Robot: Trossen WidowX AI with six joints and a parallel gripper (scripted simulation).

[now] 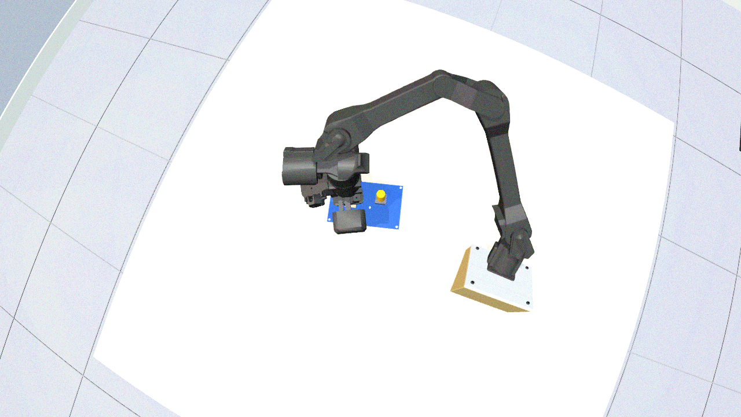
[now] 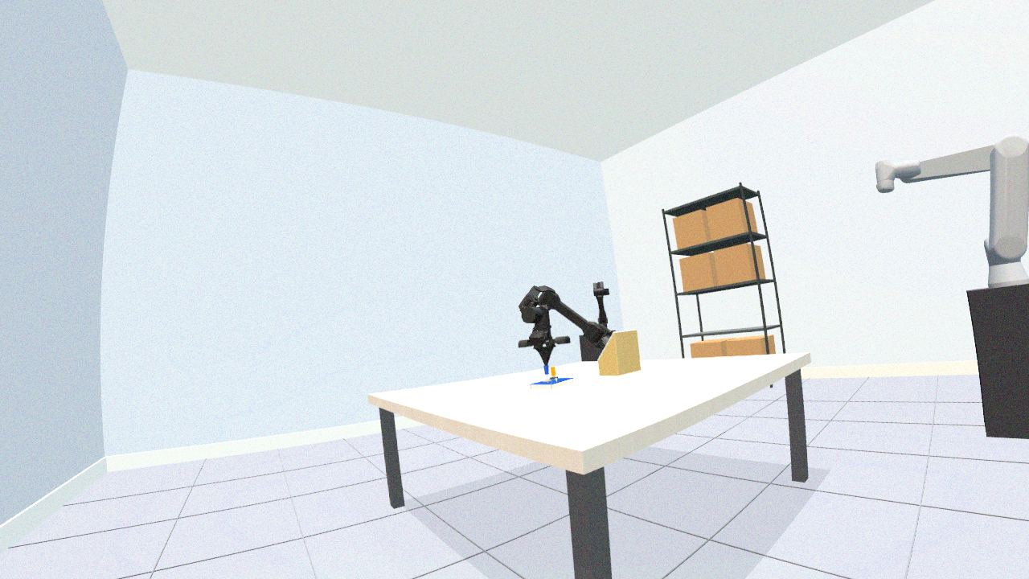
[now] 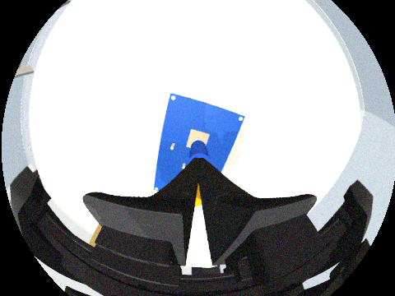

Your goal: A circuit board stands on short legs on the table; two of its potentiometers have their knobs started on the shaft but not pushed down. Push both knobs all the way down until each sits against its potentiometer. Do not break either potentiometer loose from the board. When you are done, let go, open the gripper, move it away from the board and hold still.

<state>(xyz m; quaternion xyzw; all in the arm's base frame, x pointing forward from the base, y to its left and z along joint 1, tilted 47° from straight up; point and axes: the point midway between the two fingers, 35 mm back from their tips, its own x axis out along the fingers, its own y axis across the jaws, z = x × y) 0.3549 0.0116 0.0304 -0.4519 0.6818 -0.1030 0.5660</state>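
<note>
My gripper tip is now 20 mm above the dark blue knob. The rest, counted from my gripper tip: orange knob (60 mm behind, 30 mm to the right, 30 mm below).
</note>
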